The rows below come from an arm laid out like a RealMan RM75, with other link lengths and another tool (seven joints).
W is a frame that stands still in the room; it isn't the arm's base.
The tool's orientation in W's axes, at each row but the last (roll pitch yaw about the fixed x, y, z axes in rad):
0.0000, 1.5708, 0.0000
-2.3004, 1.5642, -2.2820
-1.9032, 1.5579, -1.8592
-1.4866, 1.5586, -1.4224
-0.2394, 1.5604, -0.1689
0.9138, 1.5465, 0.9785
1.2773, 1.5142, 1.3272
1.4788, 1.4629, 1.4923
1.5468, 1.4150, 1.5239
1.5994, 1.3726, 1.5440
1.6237, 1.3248, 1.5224
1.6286, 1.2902, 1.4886
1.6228, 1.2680, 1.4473
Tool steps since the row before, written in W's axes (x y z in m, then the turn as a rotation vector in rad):
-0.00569, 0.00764, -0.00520, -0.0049, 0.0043, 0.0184
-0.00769, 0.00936, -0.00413, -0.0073, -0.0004, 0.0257
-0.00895, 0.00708, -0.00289, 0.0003, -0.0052, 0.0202
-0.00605, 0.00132, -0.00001, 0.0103, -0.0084, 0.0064
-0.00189, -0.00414, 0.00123, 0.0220, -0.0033, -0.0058
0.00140, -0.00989, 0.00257, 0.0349, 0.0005, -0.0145
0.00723, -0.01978, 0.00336, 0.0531, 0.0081, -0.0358
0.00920, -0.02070, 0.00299, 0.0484, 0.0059, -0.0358
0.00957, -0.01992, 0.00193, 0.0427, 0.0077, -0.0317
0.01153, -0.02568, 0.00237, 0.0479, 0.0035, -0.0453
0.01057, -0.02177, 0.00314, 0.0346, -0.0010, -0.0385
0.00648, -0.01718, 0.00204, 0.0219, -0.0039, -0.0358
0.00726, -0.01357, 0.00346, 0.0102, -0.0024, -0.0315
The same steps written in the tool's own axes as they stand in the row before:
0.00520, 0.00764, -0.00569, -0.0184, 0.0043, -0.0049
0.00412, 0.00952, -0.00750, -0.0257, -0.0004, -0.0074
0.00284, 0.00750, -0.00862, -0.0201, -0.0055, 0.0000
-0.00002, 0.00171, -0.00595, -0.0063, -0.0091, 0.0097
-0.00124, -0.00400, -0.00216, 0.0060, -0.0048, 0.0217
-0.00275, -0.00991, 0.00080, 0.0150, -0.0020, 0.0346
-0.00434, -0.01991, 0.00630, 0.0369, 0.0035, 0.0528
-0.00512, -0.02039, 0.00896, 0.0366, 0.0014, 0.0481
-0.00492, -0.01916, 0.01004, 0.0328, 0.0036, 0.0424
-0.00732, -0.02404, 0.01291, 0.0454, -0.0029, 0.0479
-0.00822, -0.01919, 0.01264, 0.0375, -0.0069, 0.0350
-0.00655, -0.01490, 0.00874, 0.0338, -0.0106, 0.0228
-0.00705, -0.01049, 0.00943, 0.0297, -0.0099, 0.0109

